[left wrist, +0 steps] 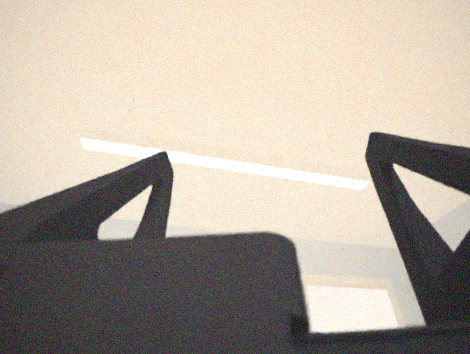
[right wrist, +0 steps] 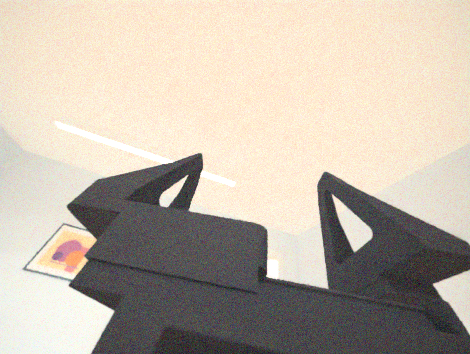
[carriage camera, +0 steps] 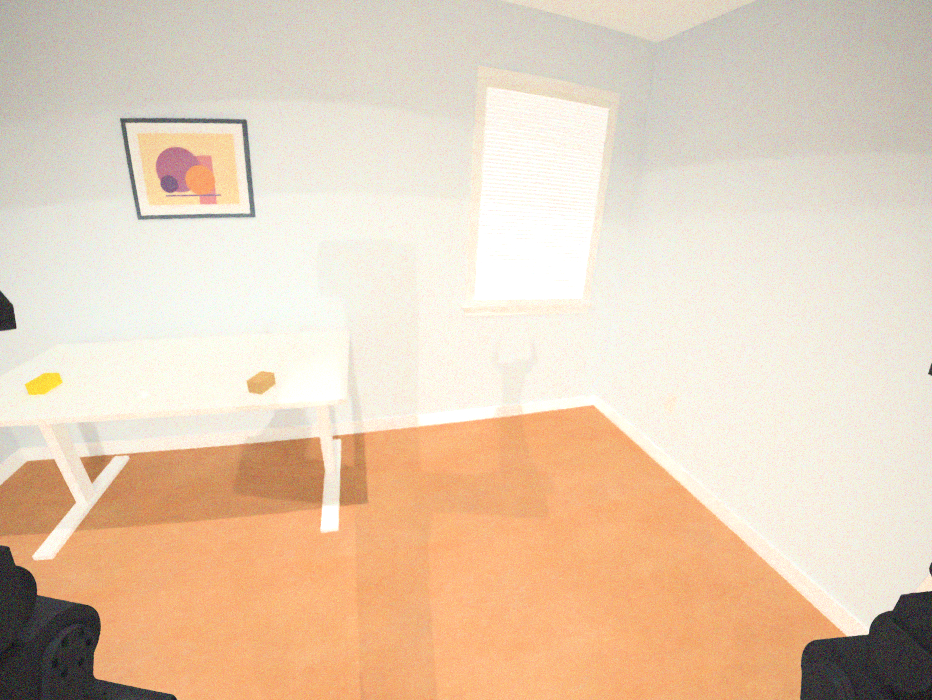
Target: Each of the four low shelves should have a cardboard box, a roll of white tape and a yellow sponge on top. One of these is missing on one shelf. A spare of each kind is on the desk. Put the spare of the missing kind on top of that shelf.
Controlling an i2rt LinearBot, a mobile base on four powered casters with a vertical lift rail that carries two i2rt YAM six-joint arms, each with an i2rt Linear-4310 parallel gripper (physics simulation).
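Places are measured from the left arm's base along level axes (x ahead, y right, z down), in metres.
Pixels of known places: left gripper, fingertip midpoint: (left wrist: 266,153); right gripper, fingertip midpoint: (right wrist: 260,168).
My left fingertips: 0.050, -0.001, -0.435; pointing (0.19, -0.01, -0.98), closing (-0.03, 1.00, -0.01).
Ahead of a thing's pixels: the offset from my left fingertips to its middle, as dx, dy, dz. Level surfaces: height alone.
The white desk @(dz +0.728) (carriage camera: 203,354) stands against the far wall at the left of the carriage view. A yellow sponge @(+0.940, -1.344, +0.706) (carriage camera: 43,383) lies near its left end. A brown cardboard box @(+1.081, -0.457, +0.704) (carriage camera: 261,382) sits near its right end. A small, faint white thing @(+0.964, -0.897, +0.717) (carriage camera: 144,394), maybe the tape roll, lies between them near the front edge; it is washed out against the top. My left gripper (left wrist: 266,153) is open and empty, tilted up toward the ceiling. My right gripper (right wrist: 260,168) is also open and empty, tilted up. Both are far from the desk. The low shelves do not show clearly.
A framed picture (carriage camera: 188,211) hangs above the desk. A window with a blind (carriage camera: 540,195) is right of the desk. A bare wall (carriage camera: 791,301) runs along the right side. The desk's feet (carriage camera: 330,489) (carriage camera: 75,519) reach out over the orange-brown floor @(dz +1.448) (carriage camera: 482,587).
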